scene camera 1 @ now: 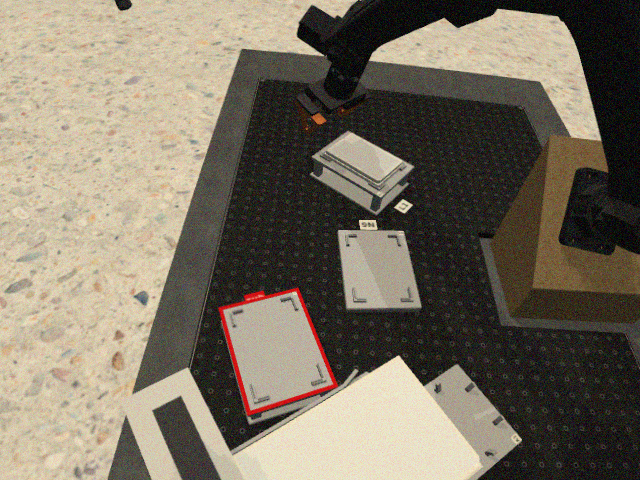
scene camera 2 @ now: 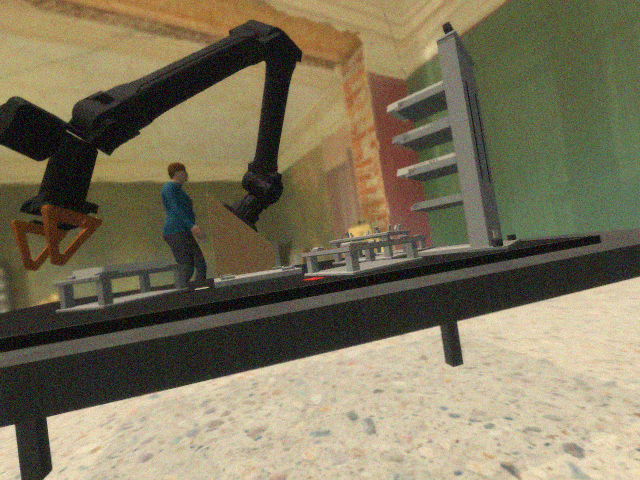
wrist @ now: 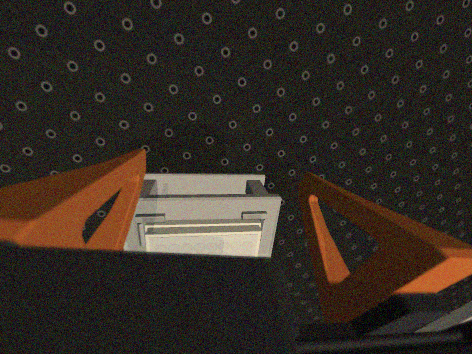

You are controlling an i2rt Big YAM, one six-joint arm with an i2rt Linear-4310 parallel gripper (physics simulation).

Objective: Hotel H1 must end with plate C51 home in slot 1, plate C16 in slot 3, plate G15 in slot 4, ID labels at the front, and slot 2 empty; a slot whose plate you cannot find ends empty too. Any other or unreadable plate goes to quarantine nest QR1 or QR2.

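Seen in the pictures: gripper, fingertip midpoint: [scene camera 1: 323,124] [scene camera 2: 43,267] [wrist: 230,170]; arm's base, origin of the base link: [scene camera 1: 591,211] [scene camera 2: 238,221].
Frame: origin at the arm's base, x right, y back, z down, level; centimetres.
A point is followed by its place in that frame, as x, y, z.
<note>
My gripper [scene camera 1: 328,116] {24.4, -43.8, 9.1} [scene camera 2: 46,264] {24.4, -43.8, 9.1} [wrist: 230,170] {24.4, -43.8, 9.1} is open and empty, above the far end of the table beside the raised stand [scene camera 1: 343,192] {12.6, -37.8, 15.8} [scene camera 2: 105,297] {16.4, -44.1, 14.7} [wrist: 272,220] {25.2, -37.1, 11.3} tagged L1. A pale plate [scene camera 1: 364,155] {17.3, -34.9, 9.9} [scene camera 2: 88,271] {20.5, -40.2, 10.4} [wrist: 202,245] {19.8, -39.3, 9.9} lies on that stand; no ID label is readable on it. In the wrist view the stand and plate show below and between the fingers, partly hidden by the gripper body. The hotel [scene camera 2: 467,144] {-44.7, -46.7, -2.5} is a grey tower with four shelves, at the right in scene camera 2. I cannot tell what its slots hold.
A grey nest [scene camera 1: 379,268] {-5.2, -30.1, 15.1} tagged N6 stands nearer the hotel. A red-rimmed nest [scene camera 1: 276,351] {-24.3, -44.0, 12.3} has an unreadable tag. A large pale slab [scene camera 1: 356,428] {-42.6, -36.0, -16.7} hides part of a grey base [scene camera 1: 467,400] {-28.1, -18.6, 10.3} with pegs. A brown wedge block [scene camera 1: 578,263] {-5.7, -0.6, 5.9} [scene camera 2: 237,242] {0.2, -8.3, 6.9} stands by the arm's base. A person [scene camera 2: 178,222] stands behind the table.
</note>
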